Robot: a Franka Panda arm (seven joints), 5 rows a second.
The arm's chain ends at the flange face. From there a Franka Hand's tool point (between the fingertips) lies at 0.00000 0.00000 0.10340 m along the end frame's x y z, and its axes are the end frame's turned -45 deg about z.
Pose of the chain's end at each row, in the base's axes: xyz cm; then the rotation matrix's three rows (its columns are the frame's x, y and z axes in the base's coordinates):
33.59 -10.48 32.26; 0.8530 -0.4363 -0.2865; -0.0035 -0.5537 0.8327; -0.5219 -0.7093 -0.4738
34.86 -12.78 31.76; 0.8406 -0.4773 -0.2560; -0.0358 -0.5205 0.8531; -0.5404 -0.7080 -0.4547
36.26 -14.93 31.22; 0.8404 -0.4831 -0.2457; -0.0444 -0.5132 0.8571; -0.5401 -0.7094 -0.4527
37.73 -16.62 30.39; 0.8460 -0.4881 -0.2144; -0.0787 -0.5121 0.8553; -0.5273 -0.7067 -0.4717
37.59 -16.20 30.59; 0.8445 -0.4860 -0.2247; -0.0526 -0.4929 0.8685; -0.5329 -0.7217 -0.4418
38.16 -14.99 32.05; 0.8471 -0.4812 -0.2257; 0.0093 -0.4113 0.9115; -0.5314 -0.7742 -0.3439
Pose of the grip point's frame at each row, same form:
30.63 -1.87 27.36; 0.9117 0.2947 -0.2865; 0.3891 -0.3940 0.8327; 0.1325 -0.8706 -0.4738
32.21 -3.96 27.06; 0.9319 0.2569 -0.2560; 0.3427 -0.3934 0.8531; 0.1185 -0.8828 -0.4547
33.72 -6.07 26.54; 0.9359 0.2526 -0.2457; 0.3315 -0.3943 0.8571; 0.1197 -0.8835 -0.4527
35.51 -7.78 25.51; 0.9434 0.2531 -0.2144; 0.3065 -0.4178 0.8553; 0.1269 -0.8726 -0.4717
35.27 -7.22 26.02; 0.9408 0.2535 -0.2247; 0.3113 -0.3857 0.8685; 0.1335 -0.8871 -0.4418
35.83 -5.57 28.49; 0.9392 0.2587 -0.2257; 0.2974 -0.2843 0.9115; 0.1717 -0.9232 -0.3439

